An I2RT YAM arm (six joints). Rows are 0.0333 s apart.
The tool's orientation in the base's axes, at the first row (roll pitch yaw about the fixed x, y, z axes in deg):
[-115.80 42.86 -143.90]
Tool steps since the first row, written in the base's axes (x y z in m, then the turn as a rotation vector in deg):
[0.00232 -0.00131 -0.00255 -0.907 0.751 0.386]
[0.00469 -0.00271 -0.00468 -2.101 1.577 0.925]
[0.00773 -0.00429 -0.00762 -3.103 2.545 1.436]
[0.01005 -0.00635 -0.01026 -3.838 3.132 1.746]
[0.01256 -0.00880 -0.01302 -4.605 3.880 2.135]
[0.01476 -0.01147 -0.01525 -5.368 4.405 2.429]
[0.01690 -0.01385 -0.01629 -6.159 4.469 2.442]
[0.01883 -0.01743 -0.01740 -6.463 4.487 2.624]
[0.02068 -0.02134 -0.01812 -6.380 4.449 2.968]
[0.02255 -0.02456 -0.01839 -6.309 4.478 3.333]
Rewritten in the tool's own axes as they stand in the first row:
[0.00093 0.00130 0.00332 -0.050 0.064 -1.237]
[0.00158 0.00228 0.00660 -0.066 0.012 -2.784]
[0.00246 0.00381 0.01075 -0.238 0.126 -4.254]
[0.00377 0.00464 0.01452 -0.267 0.164 -5.243]
[0.00522 0.00532 0.01869 -0.401 0.258 -6.371]
[0.00659 0.00541 0.02257 -0.375 0.256 -7.343]
[0.00705 0.00491 0.02586 0.057 0.104 -7.991]
[0.00821 0.00355 0.02968 0.105 -0.075 -8.293]
[0.00929 0.00168 0.03350 -0.162 -0.310 -8.318]
[0.00976 0.00001 0.03681 -0.465 -0.513 -8.396]

